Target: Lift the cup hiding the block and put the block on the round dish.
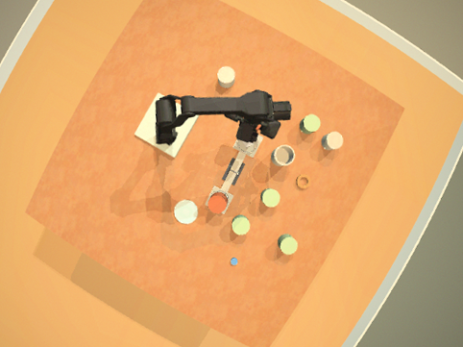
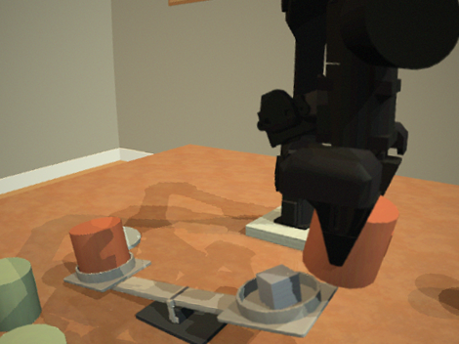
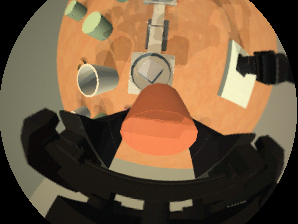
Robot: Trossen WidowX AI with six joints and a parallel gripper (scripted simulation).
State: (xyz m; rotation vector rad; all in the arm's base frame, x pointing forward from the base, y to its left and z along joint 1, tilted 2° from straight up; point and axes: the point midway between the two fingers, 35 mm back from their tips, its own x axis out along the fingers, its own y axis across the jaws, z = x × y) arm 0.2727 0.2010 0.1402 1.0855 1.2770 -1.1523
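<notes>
Right now the grey block is 3 cm ahead of my gripper tip, 6 cm to the right of it and 5 cm below it. The rest, counted from my gripper tip: balance (4 cm ahead, 18 cm to the right, 10 cm below); then beige cup (17 cm ahead, 2 cm to the right, 9 cm below); then pink-blue piece (8 cm ahead, 8 cm to the left, 13 cm below).
</notes>
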